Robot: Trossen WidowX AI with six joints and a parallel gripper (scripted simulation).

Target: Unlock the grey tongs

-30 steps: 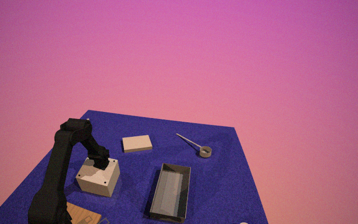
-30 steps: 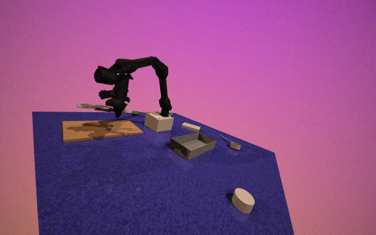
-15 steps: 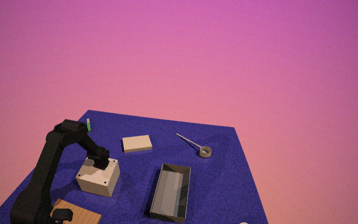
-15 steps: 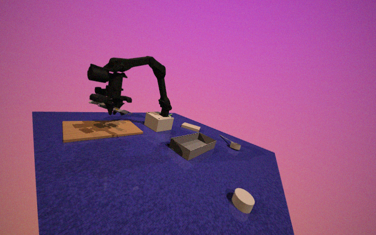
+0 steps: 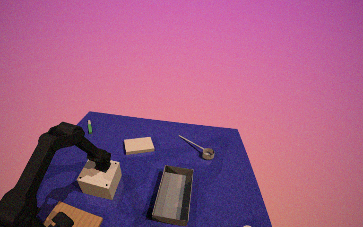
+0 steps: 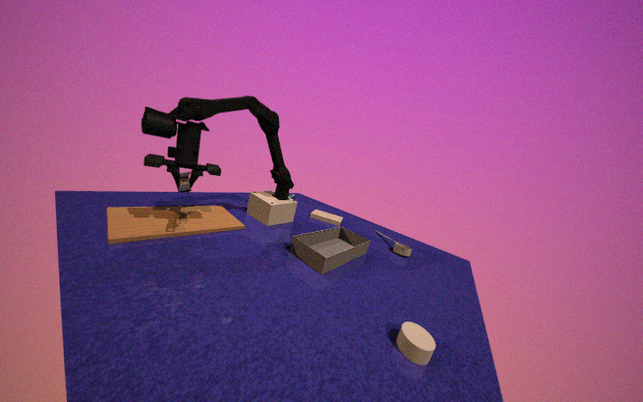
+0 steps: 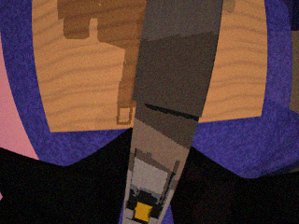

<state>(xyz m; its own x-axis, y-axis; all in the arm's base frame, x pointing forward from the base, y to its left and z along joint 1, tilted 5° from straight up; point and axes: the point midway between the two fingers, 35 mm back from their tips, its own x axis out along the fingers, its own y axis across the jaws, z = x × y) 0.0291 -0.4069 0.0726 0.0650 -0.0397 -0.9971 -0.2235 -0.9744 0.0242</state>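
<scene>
The yellow lock is 4 cm above my gripper tip, 3 cm ahead of it and 1 cm to the right of it. Also, from my gripper tip: wooden board 12 cm below, 7 cm behind, 2 cm to the left; roasting tin 41 cm to the left, 33 cm ahead, 10 cm below; beige block 72 cm to the left, 12 cm below, 5 cm ahead.
</scene>
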